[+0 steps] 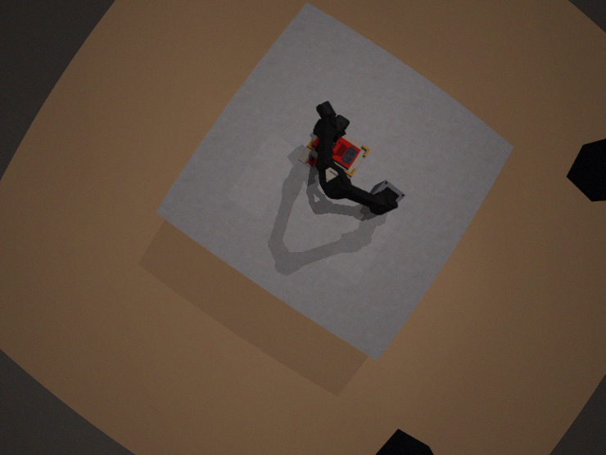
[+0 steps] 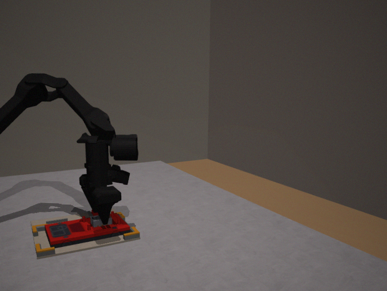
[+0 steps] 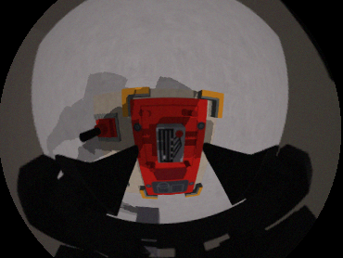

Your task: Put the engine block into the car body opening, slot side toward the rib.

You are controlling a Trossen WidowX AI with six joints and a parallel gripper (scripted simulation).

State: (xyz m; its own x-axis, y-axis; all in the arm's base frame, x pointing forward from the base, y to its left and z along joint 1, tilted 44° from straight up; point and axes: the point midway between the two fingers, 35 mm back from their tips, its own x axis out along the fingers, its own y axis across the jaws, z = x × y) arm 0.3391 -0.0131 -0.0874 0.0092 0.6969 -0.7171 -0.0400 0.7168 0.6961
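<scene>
My gripper tip is now 1 cm to the right of the grey engine block and 2 cm above it.
</scene>
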